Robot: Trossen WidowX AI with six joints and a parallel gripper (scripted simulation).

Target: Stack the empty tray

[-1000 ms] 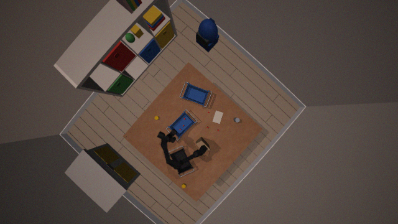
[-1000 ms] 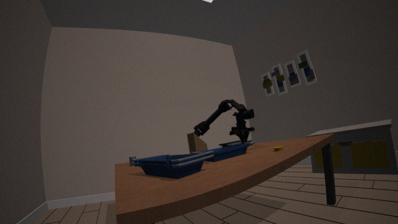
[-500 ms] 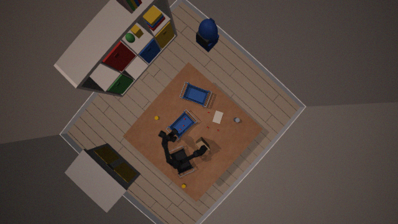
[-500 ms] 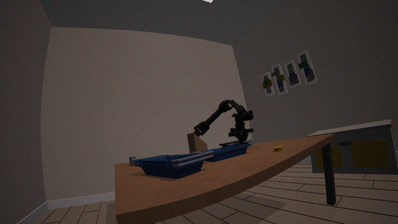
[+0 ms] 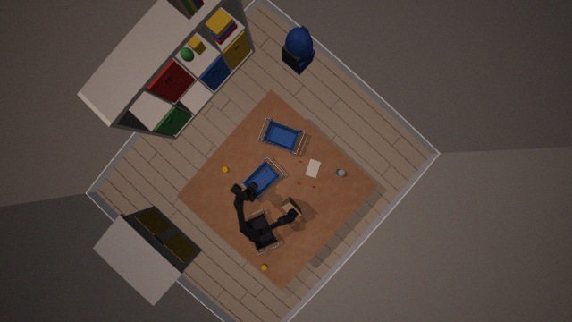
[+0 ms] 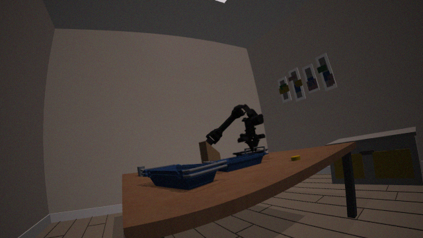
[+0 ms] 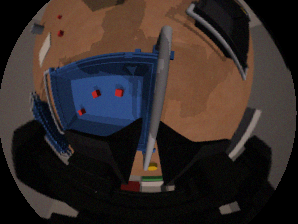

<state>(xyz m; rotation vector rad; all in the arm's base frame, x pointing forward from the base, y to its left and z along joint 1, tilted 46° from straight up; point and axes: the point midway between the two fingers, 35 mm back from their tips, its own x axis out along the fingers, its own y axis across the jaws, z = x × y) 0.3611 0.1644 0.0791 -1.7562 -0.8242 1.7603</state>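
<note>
My gripper tip is now 33 cm past the tray, 18 cm to the right of it and 3 cm above it. The rest, counted from my gripper tip: white sheet 53 cm to the right, 23 cm behind, 7 cm below; grey cylinder 68 cm to the right, 41 cm behind, 4 cm below.
</note>
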